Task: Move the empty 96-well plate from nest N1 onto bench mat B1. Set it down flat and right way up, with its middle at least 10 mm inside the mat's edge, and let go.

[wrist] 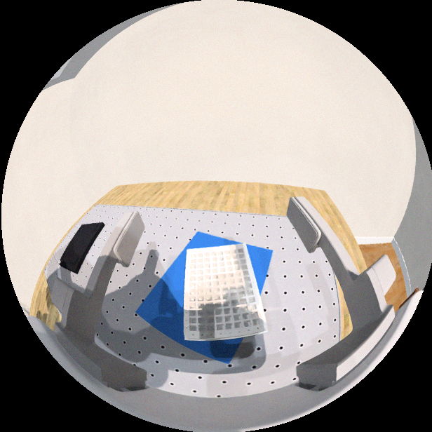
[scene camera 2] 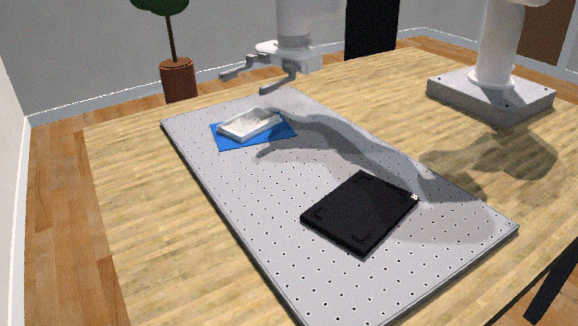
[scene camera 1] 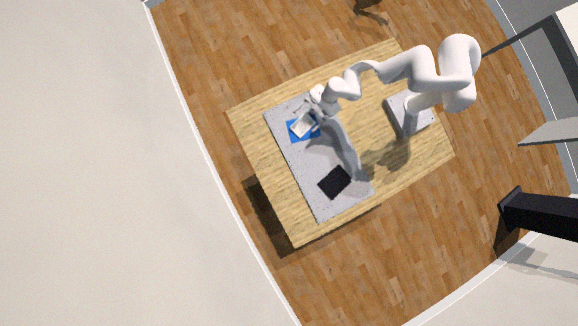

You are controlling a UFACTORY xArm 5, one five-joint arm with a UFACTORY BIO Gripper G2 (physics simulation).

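Places are measured from the arm's base along level axes (x ahead, y left, z up), in metres.
Pixels of known places: hand at its tool point: [scene camera 2: 247,81] [scene camera 1: 305,119]; arm's base at its link origin: [scene camera 2: 490,81] [scene camera 1: 412,106].
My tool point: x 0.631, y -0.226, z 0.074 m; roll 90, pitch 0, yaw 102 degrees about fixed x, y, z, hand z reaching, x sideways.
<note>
Ahead of a thing's pixels: the offset from my tool point to its middle. Level surfaces: height alone.
The white 96-well plate @[0.006 m ahead, 0.003 m left, 0.097 m down] [scene camera 1: 302,126] [scene camera 2: 248,124] [wrist: 222,290] lies on the blue bench mat B1 @[0.105 m down] [scene camera 1: 295,138] [scene camera 2: 277,135] [wrist: 167,292], turned at an angle to it. Its well grid faces up in the wrist view. It looks flat, and one corner seems to reach past the mat's edge. My gripper [scene camera 1: 305,120] [scene camera 2: 242,84] [wrist: 217,227] is open and empty above the plate, its fingers clear of it. The black nest N1 @[0.009 m ahead, 0.364 m left, 0.099 m down] [scene camera 1: 334,182] [scene camera 2: 360,214] [wrist: 82,247] holds no plate.
The mat and nest sit on a grey perforated board @[0.106 m down] [scene camera 1: 312,167] [scene camera 2: 280,265] [wrist: 310,300] on a wooden table @[0.119 m down] [scene camera 1: 270,165] [scene camera 2: 165,240] [wrist: 215,195]. The arm's base block [scene camera 1: 425,119] [scene camera 2: 492,102] stands at the table's far right in the second scene view.
</note>
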